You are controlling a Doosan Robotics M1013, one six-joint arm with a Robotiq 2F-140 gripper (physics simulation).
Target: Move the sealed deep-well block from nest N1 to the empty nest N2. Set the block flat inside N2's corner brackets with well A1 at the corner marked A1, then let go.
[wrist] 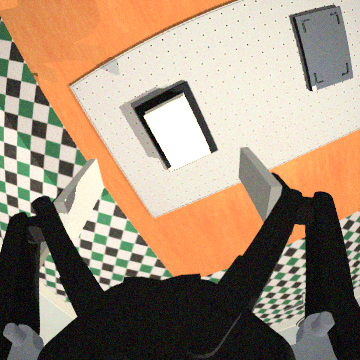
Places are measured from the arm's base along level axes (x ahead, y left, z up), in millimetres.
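Where they show: gripper, fingertip midpoint: (168,167).
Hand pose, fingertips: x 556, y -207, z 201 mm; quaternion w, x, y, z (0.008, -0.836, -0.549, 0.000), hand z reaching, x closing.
Things, the pixels of their top centre, and the offset from my fingertips. "pt": a spot on its surface instead. Level surfaces: height alone.
- sealed deep-well block at its top centre: (178,134) dx +37, dy -2, dz -225 mm
- dark nest at a spot on its surface: (201,118) pt dx +39, dy +53, dz -266 mm
- pale perforated board at its surface level: dz -278 mm
- orange table at its surface level: dz -291 mm
The sealed deep-well block (179,131) is a bright white rectangle, left of centre in the wrist view. It sits in a dark nest (201,118), whose dark edge shows along the block's upper and right sides. The other nest (325,49), a grey plate with corner brackets and no block on it, is at the upper right. My gripper (168,167) is open, with its two pads wide apart and nothing between them. In the view, the block appears just beyond the fingertips, between the lines of the two pads. The block's well markings and the A1 label cannot be made out.
Both nests stand on a pale perforated board (240,100) on an orange table (200,235). The board's left corner is near the table's left edge. A green, black and white checkered floor (30,125) shows beyond the table. A shadow falls on the board left of the block.
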